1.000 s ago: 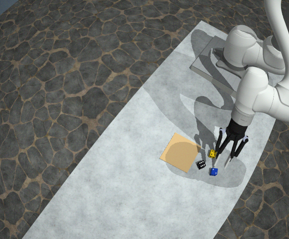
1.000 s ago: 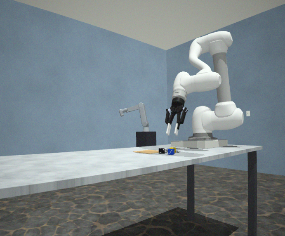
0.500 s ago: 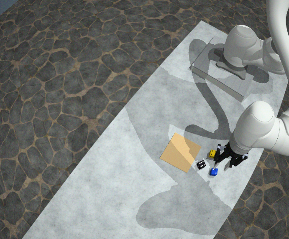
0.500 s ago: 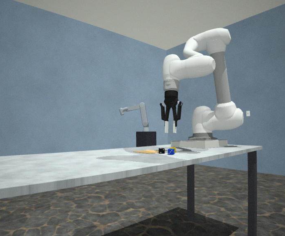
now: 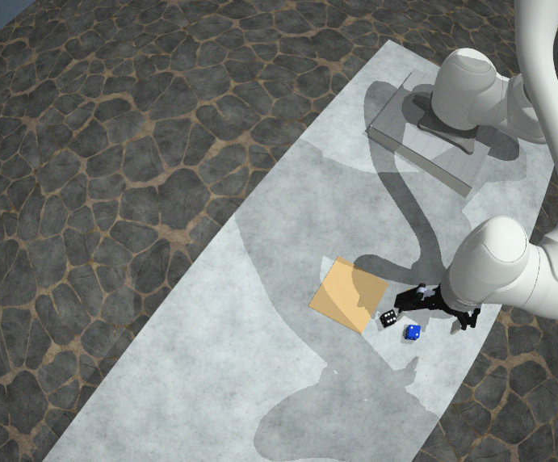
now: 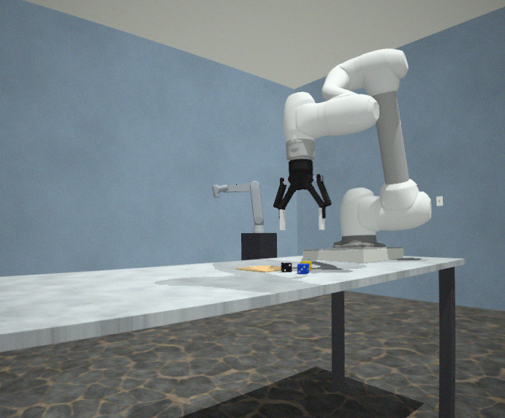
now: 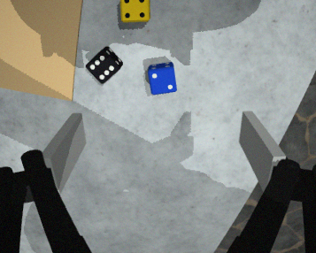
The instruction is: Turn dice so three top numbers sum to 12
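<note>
Now: the blue die 10 mm behind my hand and 140 mm below it. Round my hand: black die: 10 mm behind, 70 mm to the right, 140 mm below; then tan mat: 20 mm behind, 180 mm to the right, 150 mm below; then yellow die: 80 mm behind, 50 mm to the right, 140 mm below.
</note>
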